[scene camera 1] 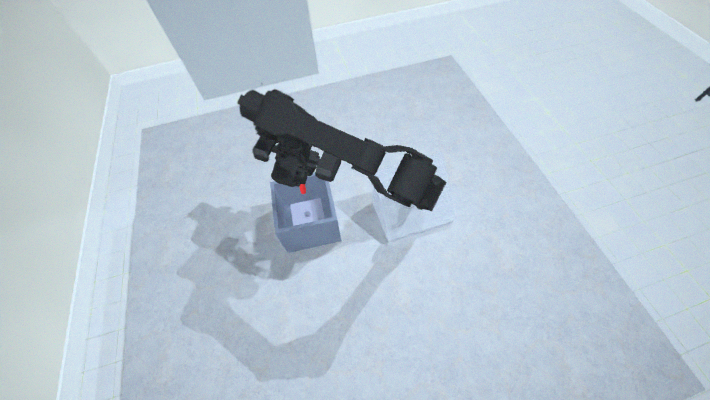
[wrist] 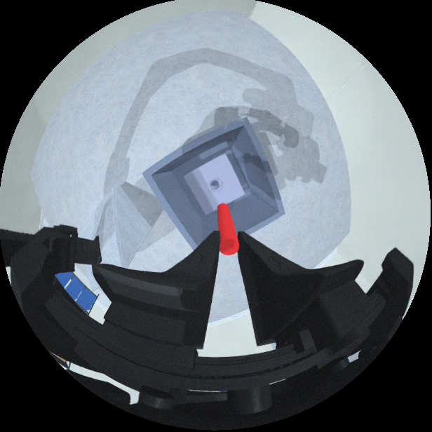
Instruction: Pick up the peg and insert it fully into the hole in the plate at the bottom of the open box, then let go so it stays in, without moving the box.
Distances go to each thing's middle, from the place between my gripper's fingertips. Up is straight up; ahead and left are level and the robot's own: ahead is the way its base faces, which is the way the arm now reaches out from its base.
Now: hand 1 cm short of the blue-grey box [scene camera 1: 326, 231], 1 cm to the right of it and 16 cm above it. From my hand the other things lie so: pale plate [wrist: 227, 188] 1 cm ahead, 1 cm to the left, 19 cm below; then red peg [wrist: 229, 244] 3 cm below.
